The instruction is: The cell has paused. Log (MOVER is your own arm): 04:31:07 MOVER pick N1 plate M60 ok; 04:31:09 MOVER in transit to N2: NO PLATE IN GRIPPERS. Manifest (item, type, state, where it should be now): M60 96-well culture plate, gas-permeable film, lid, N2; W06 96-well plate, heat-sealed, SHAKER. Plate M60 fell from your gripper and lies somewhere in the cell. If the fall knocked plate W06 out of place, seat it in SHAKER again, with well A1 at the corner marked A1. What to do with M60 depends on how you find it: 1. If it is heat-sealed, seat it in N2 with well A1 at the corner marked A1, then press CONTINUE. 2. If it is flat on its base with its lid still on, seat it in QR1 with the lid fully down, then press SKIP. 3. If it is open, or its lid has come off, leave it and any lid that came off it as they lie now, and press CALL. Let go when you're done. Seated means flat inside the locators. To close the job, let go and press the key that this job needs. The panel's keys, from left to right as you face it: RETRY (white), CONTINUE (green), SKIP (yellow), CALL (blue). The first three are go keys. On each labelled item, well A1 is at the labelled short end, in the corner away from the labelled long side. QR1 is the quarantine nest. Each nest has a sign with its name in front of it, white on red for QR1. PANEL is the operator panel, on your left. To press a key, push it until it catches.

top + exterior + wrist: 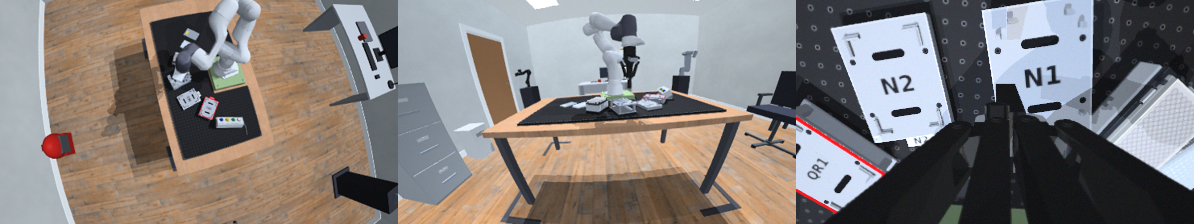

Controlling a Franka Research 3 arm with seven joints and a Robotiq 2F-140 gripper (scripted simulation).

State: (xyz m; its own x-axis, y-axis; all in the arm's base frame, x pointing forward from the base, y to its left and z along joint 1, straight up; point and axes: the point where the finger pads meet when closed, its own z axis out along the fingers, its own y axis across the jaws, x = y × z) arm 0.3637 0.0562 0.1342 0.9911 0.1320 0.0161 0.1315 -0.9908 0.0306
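Now: the blue call key 240 mm behind my hand, 370 mm to the left of it and 100 mm below it. Also, from my hand: N2 nest (30 mm behind, 140 mm to the left, 160 mm below); then QR1 nest (170 mm behind, 250 mm to the left, 130 mm below); then flat white piece (140 mm behind, 340 mm to the right, 160 mm below).
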